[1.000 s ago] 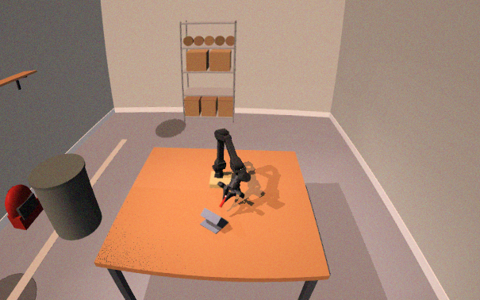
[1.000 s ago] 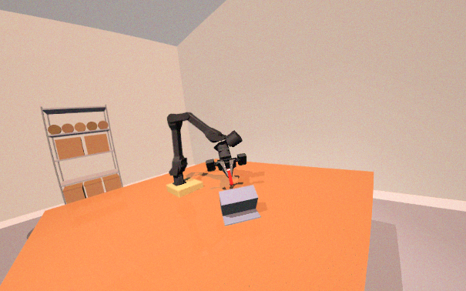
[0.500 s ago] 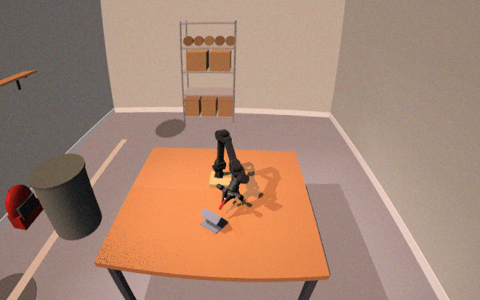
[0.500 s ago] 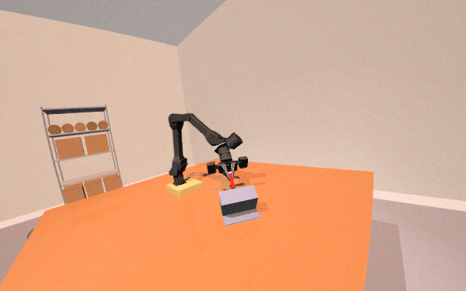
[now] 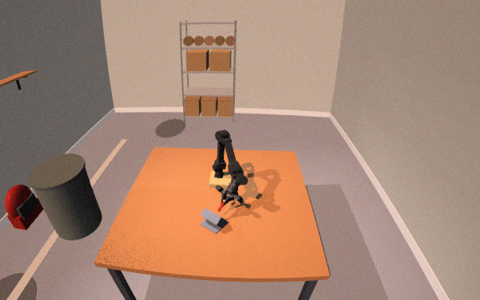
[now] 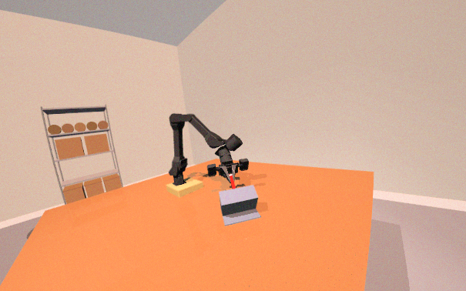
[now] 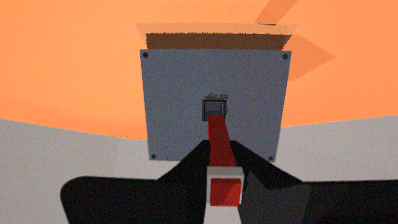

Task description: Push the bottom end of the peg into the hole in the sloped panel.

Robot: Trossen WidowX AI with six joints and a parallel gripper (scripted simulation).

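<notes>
My gripper tip is 70 mm short of the panel, 50 mm above it and 40 mm to the left of it. From my gripper tip the other things lie so: peg: 10 mm to the left, 10 mm behind, 10 mm above.
</notes>
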